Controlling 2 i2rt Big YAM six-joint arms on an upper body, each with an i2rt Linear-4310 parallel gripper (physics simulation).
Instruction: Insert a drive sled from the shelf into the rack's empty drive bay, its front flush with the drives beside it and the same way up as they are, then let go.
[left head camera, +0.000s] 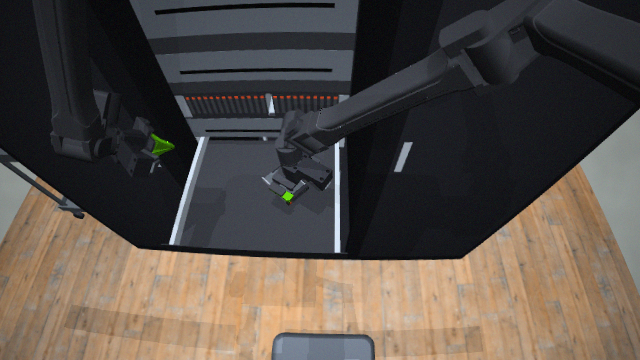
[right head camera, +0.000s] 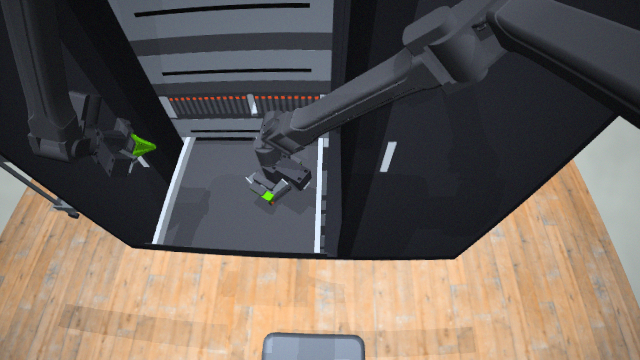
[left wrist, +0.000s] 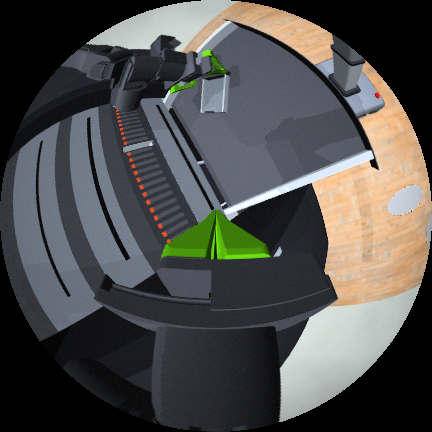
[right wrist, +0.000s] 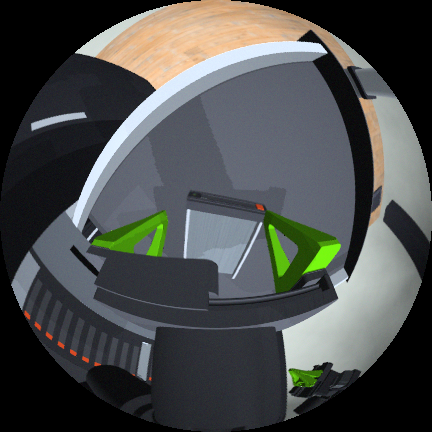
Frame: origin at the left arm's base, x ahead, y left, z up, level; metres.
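Where they show: left gripper, fingertip midpoint: (left head camera: 173, 146) (right head camera: 155, 146) (left wrist: 215, 215) (right wrist: 289, 368); right gripper, fingertip midpoint: (left head camera: 298, 189) (right head camera: 280, 189) (left wrist: 209, 76) (right wrist: 215, 215).
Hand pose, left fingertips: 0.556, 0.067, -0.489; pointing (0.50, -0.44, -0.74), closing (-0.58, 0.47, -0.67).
After its pixels a point has its place, as x, y, z.
A drive sled (left head camera: 300, 193) @(0.539, -0.238, -0.676) (right head camera: 281, 194) @(0.536, -0.235, -0.676) (left wrist: 215, 97) @(0.584, -0.175, -0.683) (right wrist: 220, 240) @(0.569, -0.194, -0.683), pale with a dark front and an orange tab, lies on the grey shelf (left head camera: 250, 230) @(0.428, -0.108, -0.690) (right head camera: 235, 230) @(0.428, -0.117, -0.690) (left wrist: 300, 100) @(0.434, -0.042, -0.690) (right wrist: 260, 125) @(0.473, -0.280, -0.690). My right gripper (left head camera: 287, 196) (right head camera: 268, 196) (left wrist: 209, 76) @(0.551, -0.232, -0.672) (right wrist: 215, 215) @(0.551, -0.232, -0.672) is open, its fingers on either side of the sled near its front. In the right wrist view one fingertip looks very close to the orange-tab end; contact is unclear. My left gripper (left head camera: 172, 146) @(0.556, 0.067, -0.489) (right head camera: 155, 146) @(0.556, 0.067, -0.489) (left wrist: 215, 215) @(0.556, 0.067, -0.489) is shut and empty, left of the shelf. The upright drive row (left head camera: 225, 106) @(0.723, -0.023, -0.519) (right head camera: 207, 107) @(0.725, -0.019, -0.522) (right wrist: 65, 315) is partly hidden; I cannot pick out the empty bay.
White rails (left head camera: 187, 192) @(0.522, 0.087, -0.659) (left head camera: 337, 200) @(0.510, -0.341, -0.658) edge the shelf's sides. Black cabinet panels (left head camera: 425, 200) @(0.705, -0.726, -1.003) (right head camera: 420, 200) @(0.704, -0.754, -1.001) stand on both sides. Grey rack units (left head camera: 260, 65) @(0.724, -0.144, -0.385) (right head camera: 240, 65) @(0.724, -0.146, -0.382) rise above and below the drive row. My right arm crosses in front of the drive row's right part.
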